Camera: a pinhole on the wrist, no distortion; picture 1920 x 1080 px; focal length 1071.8 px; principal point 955.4 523.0 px. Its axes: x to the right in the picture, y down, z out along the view. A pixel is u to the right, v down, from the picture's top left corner.
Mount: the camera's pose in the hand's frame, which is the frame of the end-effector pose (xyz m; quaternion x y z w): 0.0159 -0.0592 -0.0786 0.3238 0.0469 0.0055 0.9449
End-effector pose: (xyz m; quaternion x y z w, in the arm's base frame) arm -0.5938 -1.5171 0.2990 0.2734 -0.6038 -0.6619 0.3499
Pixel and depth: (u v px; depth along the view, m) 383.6 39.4 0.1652
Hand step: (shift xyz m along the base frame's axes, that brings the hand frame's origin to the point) -0.0047 0.0598 -0.2226
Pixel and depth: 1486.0 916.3 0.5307
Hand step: -0.5708 0.0084 -0.1443
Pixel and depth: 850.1 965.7 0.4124
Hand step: -0.3112 0.2059 -0.1329
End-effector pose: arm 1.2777 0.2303 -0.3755 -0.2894 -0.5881 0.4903 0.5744
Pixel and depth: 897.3 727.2 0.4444
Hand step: -0.2583 -0.1412 0.3002
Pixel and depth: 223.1 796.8 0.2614
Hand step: -0.1133 -0.2290 0.1301
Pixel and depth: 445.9 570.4 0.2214
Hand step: -0.0515 -0.1559 0.1626
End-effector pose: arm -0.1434 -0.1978 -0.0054 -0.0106 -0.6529 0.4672 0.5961
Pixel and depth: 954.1 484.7 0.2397
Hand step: 0.0222 -0.1607 0.1766
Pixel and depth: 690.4 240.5 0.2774
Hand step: 0.0862 -0.2391 0.1733
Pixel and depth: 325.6 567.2 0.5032
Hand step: -0.0157 -0.5484 0.1000
